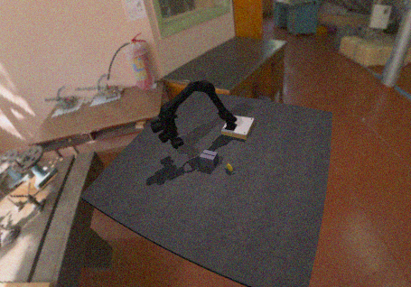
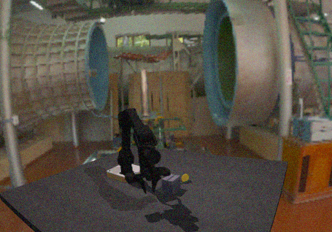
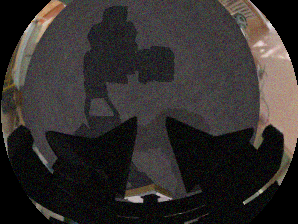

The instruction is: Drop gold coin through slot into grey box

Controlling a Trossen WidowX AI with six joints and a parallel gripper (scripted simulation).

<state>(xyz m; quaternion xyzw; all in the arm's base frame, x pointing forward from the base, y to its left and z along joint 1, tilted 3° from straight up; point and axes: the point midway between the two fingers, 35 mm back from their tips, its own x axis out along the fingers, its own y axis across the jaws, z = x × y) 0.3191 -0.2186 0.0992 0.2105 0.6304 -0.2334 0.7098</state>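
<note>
The thin gold coin is 340 mm to the left of my gripper tip and 60 mm below it.
</note>
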